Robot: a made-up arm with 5 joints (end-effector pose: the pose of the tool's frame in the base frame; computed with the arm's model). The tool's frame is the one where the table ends. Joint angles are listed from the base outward.
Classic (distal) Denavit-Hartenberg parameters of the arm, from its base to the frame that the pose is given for. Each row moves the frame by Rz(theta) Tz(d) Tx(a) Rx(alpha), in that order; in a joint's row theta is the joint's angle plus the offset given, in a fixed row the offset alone. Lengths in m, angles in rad.
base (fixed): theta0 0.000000  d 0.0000  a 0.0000  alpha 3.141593
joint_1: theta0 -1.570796  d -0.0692  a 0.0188  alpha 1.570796
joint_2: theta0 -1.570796  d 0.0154  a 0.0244  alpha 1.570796
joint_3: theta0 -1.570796  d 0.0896  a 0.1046  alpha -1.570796
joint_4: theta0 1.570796  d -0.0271  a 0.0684  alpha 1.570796
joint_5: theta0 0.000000  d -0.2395  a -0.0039  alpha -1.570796
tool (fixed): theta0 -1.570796  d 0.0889  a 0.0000  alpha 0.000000
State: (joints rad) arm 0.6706 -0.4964 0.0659 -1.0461 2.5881
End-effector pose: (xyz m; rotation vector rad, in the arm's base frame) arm 0.1047 0.1356 0.0611 -2.0229 2.1301 0.6503
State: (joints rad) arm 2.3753 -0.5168 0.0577 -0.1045 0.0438
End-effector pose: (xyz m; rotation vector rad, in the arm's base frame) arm 0.0887 0.1184 0.1353 0.2360 -0.6973 -2.4116
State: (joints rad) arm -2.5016 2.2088 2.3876 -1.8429 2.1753
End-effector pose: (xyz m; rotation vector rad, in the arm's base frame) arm 0.0099 -0.1231 -0.1622 -0.3532 -1.7421 -1.0073
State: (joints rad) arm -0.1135 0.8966 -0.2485 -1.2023 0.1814
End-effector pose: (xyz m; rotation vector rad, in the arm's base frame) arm 0.0418 0.1711 -0.0074 -0.7375 -0.4770 -1.0649
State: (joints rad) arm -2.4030 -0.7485 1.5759 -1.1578 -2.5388
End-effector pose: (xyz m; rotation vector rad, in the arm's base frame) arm -0.0950 0.0176 0.2972 -1.0373 -0.1061 0.9183
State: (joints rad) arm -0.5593 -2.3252 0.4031 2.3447 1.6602
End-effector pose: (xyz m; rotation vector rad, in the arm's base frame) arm 0.1622 0.2367 -0.1799 -1.4064 0.6575 -2.2154
